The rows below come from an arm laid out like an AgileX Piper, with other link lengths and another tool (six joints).
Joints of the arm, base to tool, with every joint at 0 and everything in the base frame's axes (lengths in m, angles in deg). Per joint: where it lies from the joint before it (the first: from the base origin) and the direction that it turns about. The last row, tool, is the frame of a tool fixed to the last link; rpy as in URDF.
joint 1: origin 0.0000 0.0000 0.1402 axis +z
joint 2: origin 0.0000 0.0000 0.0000 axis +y
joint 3: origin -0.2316 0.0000 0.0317 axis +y
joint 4: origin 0.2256 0.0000 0.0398 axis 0.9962 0 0.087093
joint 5: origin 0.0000 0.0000 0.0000 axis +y
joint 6: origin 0.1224 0.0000 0.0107 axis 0.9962 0 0.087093
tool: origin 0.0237 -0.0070 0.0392 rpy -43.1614 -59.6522 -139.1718
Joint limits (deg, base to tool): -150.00..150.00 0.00..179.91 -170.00..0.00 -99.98..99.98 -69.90..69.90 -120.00..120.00
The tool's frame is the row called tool.
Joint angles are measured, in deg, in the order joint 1, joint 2, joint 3, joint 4, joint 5, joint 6. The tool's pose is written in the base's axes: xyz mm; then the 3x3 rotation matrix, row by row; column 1 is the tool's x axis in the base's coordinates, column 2 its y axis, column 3 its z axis. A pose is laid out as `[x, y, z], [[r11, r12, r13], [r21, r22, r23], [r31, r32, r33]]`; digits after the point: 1 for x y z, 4 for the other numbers.
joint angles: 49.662, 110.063, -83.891, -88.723, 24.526, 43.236
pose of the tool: [340.5, 334.9, 258.0], [[-0.2360, 0.5038, 0.8309], [0.4849, -0.6799, 0.5500], [0.8421, 0.5328, -0.0838]]
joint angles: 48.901, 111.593, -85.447, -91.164, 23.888, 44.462
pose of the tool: [347.4, 336.8, 257.2], [[-0.2548, 0.4971, 0.8294], [0.4873, -0.6748, 0.5542], [0.8352, 0.5454, -0.0703]]
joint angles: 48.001, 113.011, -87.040, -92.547, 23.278, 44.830
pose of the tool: [355.0, 337.1, 256.3], [[-0.2664, 0.4903, 0.8298], [0.4911, -0.6718, 0.5546], [0.8294, 0.5552, -0.0618]]
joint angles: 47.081, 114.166, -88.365, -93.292, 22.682, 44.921
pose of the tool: [362.3, 336.2, 255.2], [[-0.2713, 0.4848, 0.8315], [0.4937, -0.6714, 0.5526], [0.8262, 0.5605, -0.0572]]
